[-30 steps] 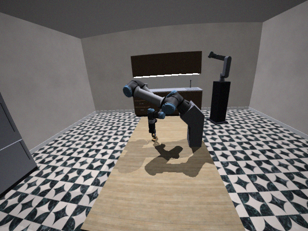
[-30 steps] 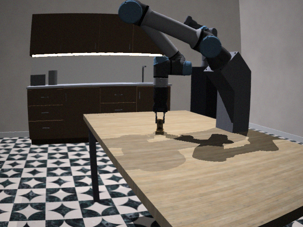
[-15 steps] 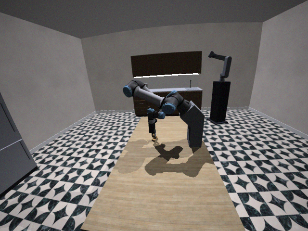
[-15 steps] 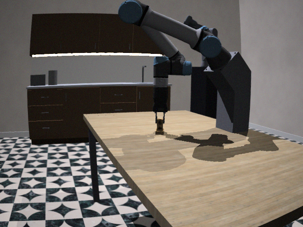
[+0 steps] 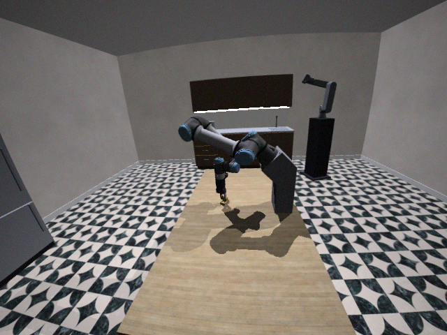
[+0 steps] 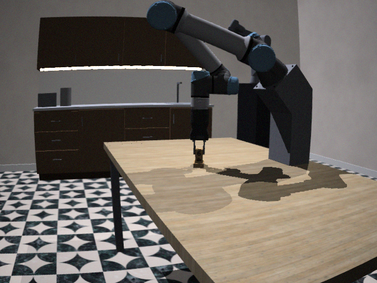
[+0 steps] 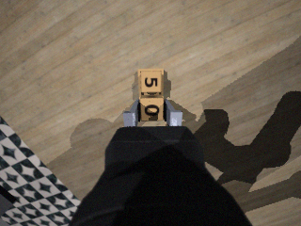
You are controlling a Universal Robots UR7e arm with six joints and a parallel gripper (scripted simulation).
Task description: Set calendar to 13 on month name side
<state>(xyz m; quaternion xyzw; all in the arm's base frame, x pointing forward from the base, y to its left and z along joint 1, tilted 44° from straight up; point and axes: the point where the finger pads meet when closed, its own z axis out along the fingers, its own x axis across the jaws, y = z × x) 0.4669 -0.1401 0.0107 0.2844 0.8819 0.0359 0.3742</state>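
My hand is 60 mm above the wooden tray, 10 mm to the left of it and 10 mm past it.
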